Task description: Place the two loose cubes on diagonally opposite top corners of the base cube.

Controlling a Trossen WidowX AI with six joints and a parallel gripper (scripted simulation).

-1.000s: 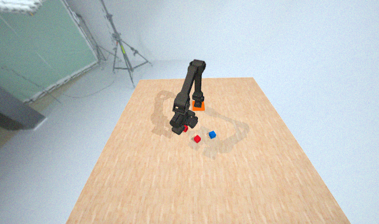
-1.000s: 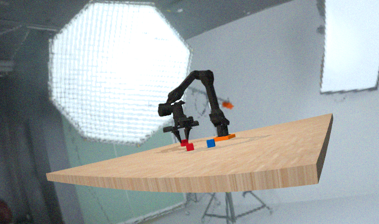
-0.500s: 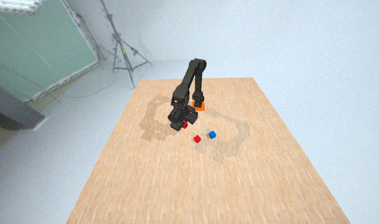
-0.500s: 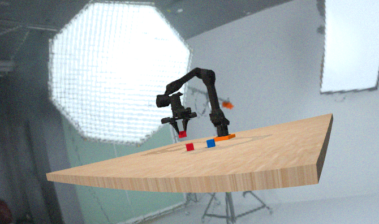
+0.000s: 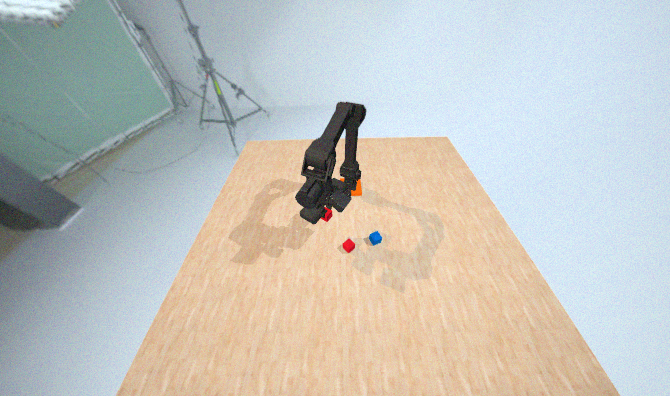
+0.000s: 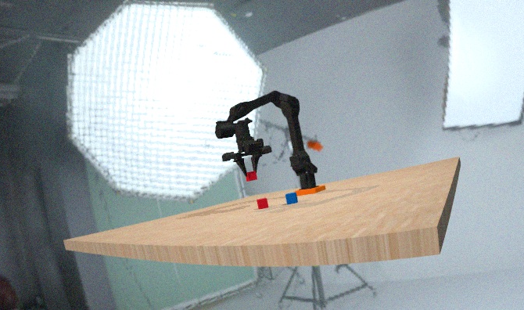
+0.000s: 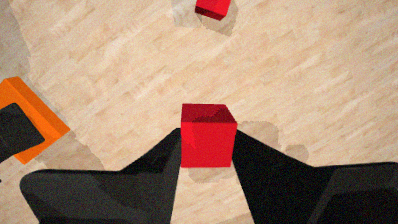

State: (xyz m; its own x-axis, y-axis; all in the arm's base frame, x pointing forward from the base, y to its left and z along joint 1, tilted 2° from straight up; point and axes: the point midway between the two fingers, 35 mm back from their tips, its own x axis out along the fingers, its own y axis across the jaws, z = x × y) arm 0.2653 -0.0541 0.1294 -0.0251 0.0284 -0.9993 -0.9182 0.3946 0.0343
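Now: gripper tip 190 mm to the right of the blue cube, 100 mm above it and 10 mm short of it.
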